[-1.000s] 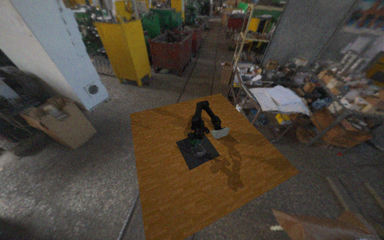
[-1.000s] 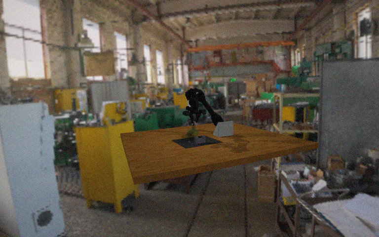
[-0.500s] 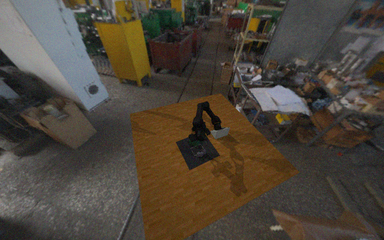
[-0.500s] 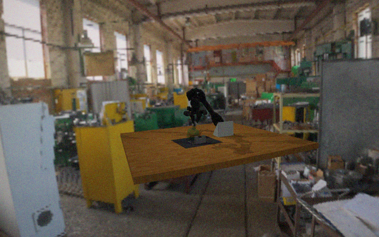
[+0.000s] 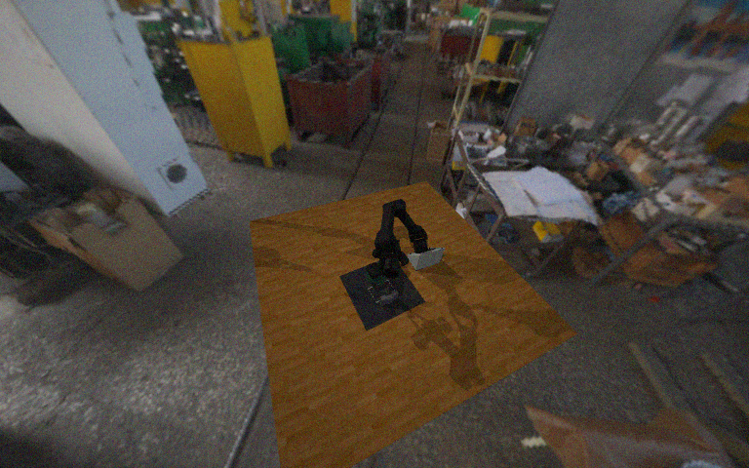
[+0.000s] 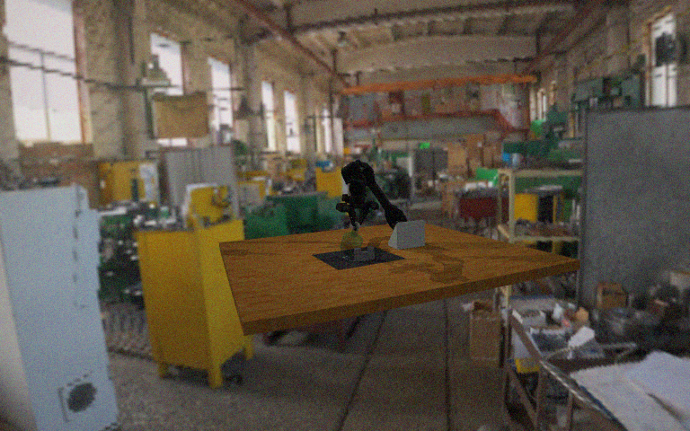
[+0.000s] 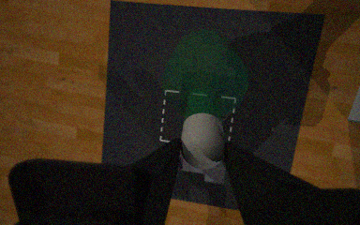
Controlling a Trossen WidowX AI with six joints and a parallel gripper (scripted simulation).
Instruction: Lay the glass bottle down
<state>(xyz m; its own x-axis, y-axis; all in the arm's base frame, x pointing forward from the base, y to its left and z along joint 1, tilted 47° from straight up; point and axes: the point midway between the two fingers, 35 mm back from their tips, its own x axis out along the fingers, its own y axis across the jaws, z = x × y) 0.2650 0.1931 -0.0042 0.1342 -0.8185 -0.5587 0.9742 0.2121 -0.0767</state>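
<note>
The green glass bottle lies 4 cm below my gripper tip, 3 cm to the right of it and 1 cm ahead of it. The rest, counted from my gripper tip: dark mat 14 cm below, 1 cm to the right.
</note>
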